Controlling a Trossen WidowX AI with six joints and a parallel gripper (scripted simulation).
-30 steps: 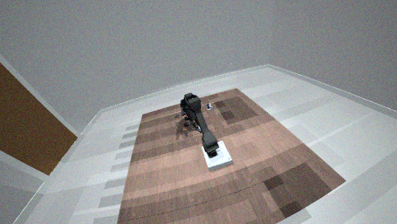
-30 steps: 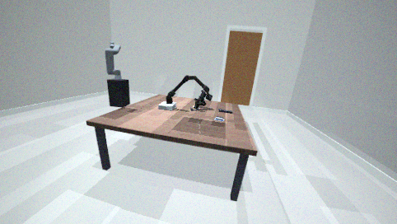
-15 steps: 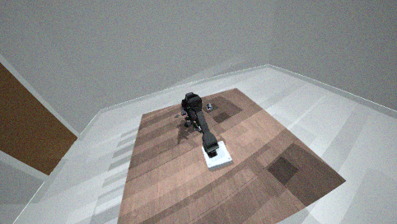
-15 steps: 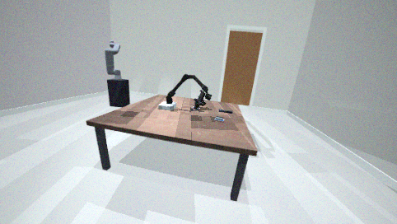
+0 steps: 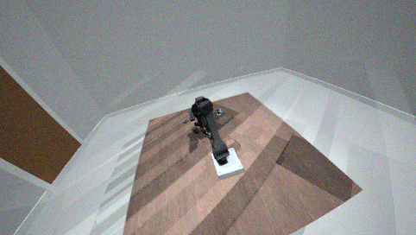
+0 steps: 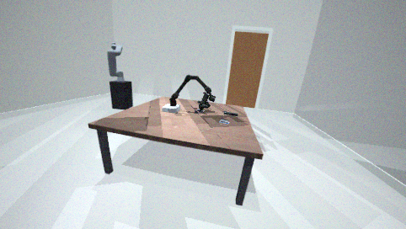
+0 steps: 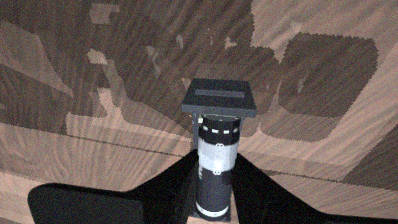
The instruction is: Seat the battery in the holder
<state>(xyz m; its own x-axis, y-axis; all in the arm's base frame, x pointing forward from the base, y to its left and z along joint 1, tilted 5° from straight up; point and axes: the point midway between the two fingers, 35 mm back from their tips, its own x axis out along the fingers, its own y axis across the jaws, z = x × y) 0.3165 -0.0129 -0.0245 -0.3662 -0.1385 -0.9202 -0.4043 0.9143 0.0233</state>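
The battery lies 1 cm above my gripper tip.
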